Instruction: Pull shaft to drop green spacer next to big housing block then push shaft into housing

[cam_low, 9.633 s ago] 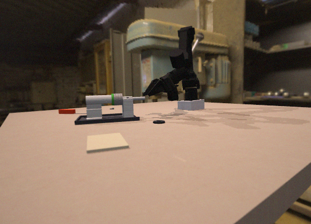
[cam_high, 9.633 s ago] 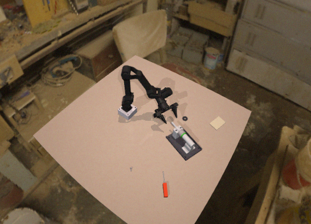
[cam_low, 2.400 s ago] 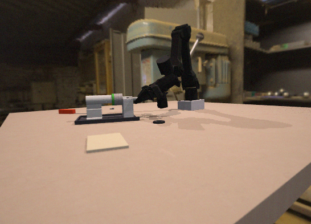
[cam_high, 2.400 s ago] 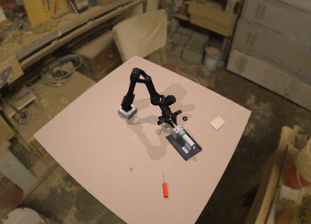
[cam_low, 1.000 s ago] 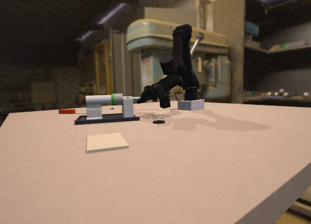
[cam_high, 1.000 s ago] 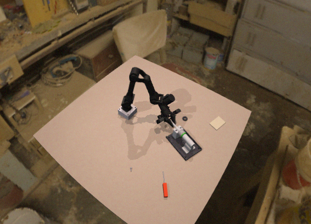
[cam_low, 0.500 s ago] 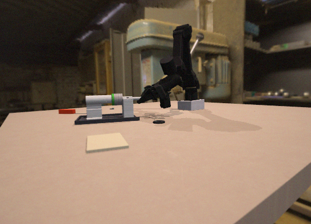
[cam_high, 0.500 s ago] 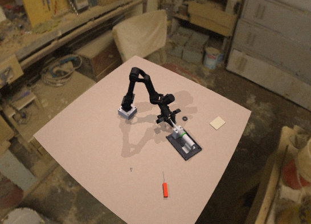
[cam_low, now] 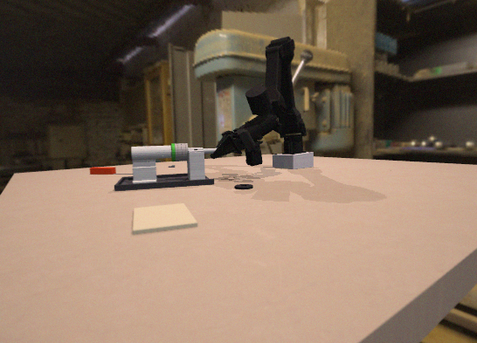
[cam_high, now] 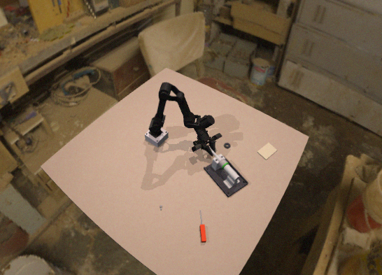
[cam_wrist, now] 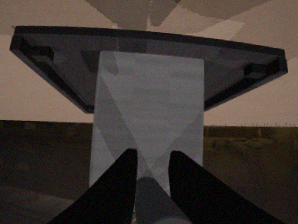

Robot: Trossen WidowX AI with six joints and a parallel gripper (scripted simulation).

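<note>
The grey shaft is 5 cm ahead of my gripper tip, 1 cm to the right of it and 2 cm above it. From my gripper tip the other things lie so: tan square pad 23 cm ahead, 29 cm to the left, 6 cm below; black washer 16 cm to the left, 6 cm below; green spacer 10 cm ahead, 3 cm to the right, 2 cm above.
</note>
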